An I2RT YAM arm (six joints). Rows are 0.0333 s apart.
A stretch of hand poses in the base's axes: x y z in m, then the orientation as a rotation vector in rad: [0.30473, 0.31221, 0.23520, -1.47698, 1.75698, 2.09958]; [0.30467, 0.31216, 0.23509, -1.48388, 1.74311, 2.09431]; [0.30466, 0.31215, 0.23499, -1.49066, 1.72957, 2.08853]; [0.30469, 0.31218, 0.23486, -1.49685, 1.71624, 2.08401]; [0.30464, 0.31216, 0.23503, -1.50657, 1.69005, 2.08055]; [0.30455, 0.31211, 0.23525, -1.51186, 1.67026, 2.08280]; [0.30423, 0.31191, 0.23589, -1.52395, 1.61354, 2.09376]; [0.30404, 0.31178, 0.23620, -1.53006, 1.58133, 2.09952]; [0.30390, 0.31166, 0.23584, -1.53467, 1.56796, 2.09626]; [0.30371, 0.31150, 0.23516, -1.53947, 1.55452, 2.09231]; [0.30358, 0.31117, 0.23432, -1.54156, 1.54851, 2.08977]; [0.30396, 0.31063, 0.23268, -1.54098, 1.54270, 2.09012]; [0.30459, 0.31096, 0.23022, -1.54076, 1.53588, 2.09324]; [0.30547, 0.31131, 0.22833, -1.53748, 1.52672, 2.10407]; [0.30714, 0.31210, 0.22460, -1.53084, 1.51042, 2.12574]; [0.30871, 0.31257, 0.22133, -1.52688, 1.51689, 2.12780]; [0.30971, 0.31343, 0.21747, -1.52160, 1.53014, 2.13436]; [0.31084, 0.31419, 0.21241, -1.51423, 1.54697, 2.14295]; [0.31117, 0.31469, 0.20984, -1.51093, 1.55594, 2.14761]
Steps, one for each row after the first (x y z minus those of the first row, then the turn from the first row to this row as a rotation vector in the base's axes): [-0.00006, -0.00005, -0.00011, 0.00785, -0.00927, 0.00130]; [-0.00007, -0.00006, -0.00021, 0.01545, -0.01875, 0.00239]; [-0.00004, -0.00003, -0.00034, 0.02310, -0.02719, 0.00373]; [-0.00009, -0.00005, -0.00017, 0.03895, -0.03960, 0.00735]; [-0.00018, -0.00010, 0.00005, 0.05163, -0.04521, 0.01103]; [-0.00050, -0.00030, 0.00069, 0.08879, -0.05733, 0.02213]; [-0.00069, -0.00043, 0.00100, 0.10999, -0.06417, 0.02811]; [-0.00083, -0.00055, 0.00064, 0.11807, -0.07127, 0.02955]; [-0.00102, -0.00071, -0.00004, 0.12612, -0.07889, 0.03087]; [-0.00115, -0.00104, -0.00088, 0.12971, -0.08283, 0.03109]; [-0.00077, -0.00158, -0.00252, 0.13395, -0.08425, 0.03077]; [-0.00014, -0.00125, -0.00498, 0.13889, -0.08405, 0.03195]; [0.00074, -0.00090, -0.00687, 0.14646, -0.07860, 0.03449]; [0.00241, -0.00011, -0.01060, 0.16011, -0.06696, 0.03965]; [0.00398, 0.00036, -0.01387, 0.15666, -0.06297, 0.03788]; [0.00498, 0.00122, -0.01773, 0.14889, -0.05356, 0.03735]; [0.00611, 0.00198, -0.02279, 0.13918, -0.04132, 0.03643]; [0.00644, 0.00248, -0.02536, 0.13384, -0.03484, 0.03646]
